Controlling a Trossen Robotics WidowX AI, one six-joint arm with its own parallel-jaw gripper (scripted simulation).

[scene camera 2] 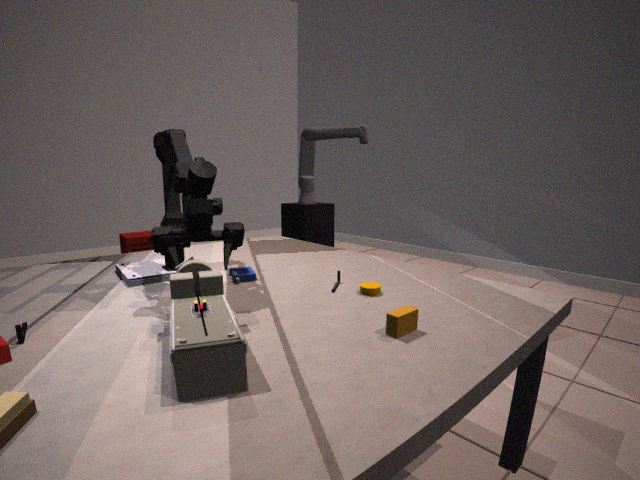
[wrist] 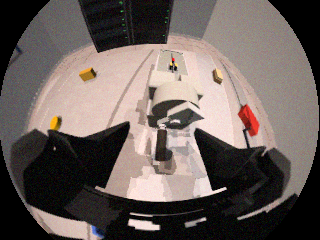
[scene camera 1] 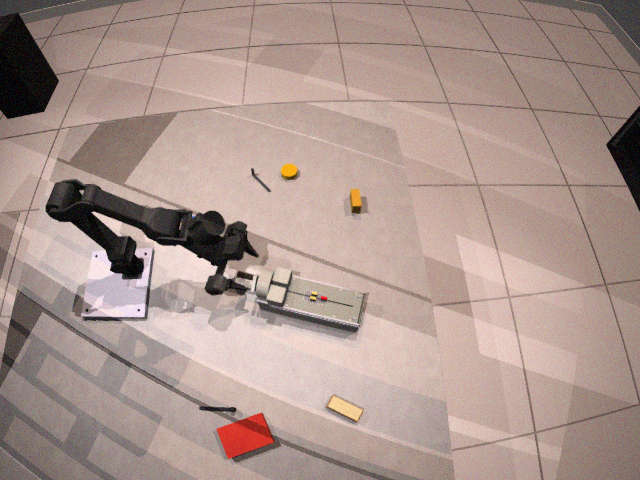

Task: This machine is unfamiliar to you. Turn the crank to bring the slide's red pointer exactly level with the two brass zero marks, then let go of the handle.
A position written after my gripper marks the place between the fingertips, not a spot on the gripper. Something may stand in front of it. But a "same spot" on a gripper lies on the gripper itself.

my gripper: scene camera 2; wrist 163, 128; scene camera 1
same spot on my gripper: (scene camera 1: 249, 249) = (scene camera 2: 225, 251)
same spot on grey machine: (scene camera 1: 278, 291) = (scene camera 2: 185, 275)
